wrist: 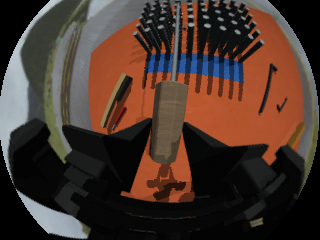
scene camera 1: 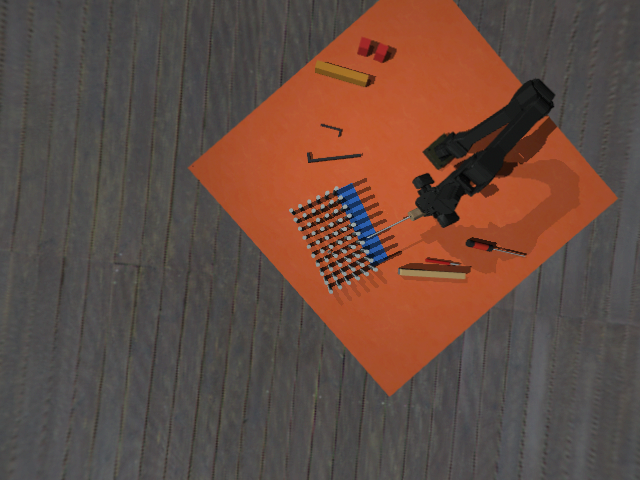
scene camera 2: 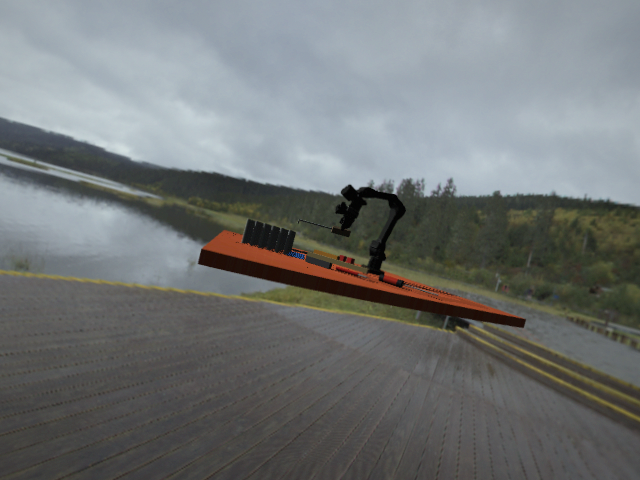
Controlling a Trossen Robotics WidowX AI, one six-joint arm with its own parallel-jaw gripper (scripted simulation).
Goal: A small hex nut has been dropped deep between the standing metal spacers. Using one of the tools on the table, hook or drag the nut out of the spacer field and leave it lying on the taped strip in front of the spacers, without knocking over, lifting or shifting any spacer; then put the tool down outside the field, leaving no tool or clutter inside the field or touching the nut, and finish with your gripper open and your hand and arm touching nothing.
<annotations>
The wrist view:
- my gripper: 167, 123
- blue taped strip: 208, 65
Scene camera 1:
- my gripper: 421, 211
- blue taped strip: 350, 197
</annotations>
